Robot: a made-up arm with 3 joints.
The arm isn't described. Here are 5 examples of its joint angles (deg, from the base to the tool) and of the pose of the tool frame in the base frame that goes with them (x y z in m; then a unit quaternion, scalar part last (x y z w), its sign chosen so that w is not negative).
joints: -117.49 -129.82 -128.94
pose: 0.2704 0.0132 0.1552 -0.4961 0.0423 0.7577 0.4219
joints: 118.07 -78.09 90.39
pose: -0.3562 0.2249 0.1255 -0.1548 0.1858 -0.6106 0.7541
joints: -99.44 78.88 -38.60
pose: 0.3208 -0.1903 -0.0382 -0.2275 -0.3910 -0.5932 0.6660
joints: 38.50 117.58 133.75
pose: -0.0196 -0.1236 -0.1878 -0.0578 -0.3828 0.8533 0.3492
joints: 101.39 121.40 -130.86
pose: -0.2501 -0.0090 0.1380 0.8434 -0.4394 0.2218 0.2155
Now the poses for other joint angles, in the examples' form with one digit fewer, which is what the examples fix.
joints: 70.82 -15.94 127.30
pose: -0.367 0.020 -0.217 -0.022 -0.469 -0.137 0.872
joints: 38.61 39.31 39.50
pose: -0.315 -0.206 -0.332 -0.261 -0.007 0.212 0.942
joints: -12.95 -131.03 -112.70
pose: -0.010 0.024 -0.230 0.416 0.317 0.810 0.267
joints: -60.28 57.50 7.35
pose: 0.321 -0.247 -0.220 -0.431 -0.488 -0.214 0.728
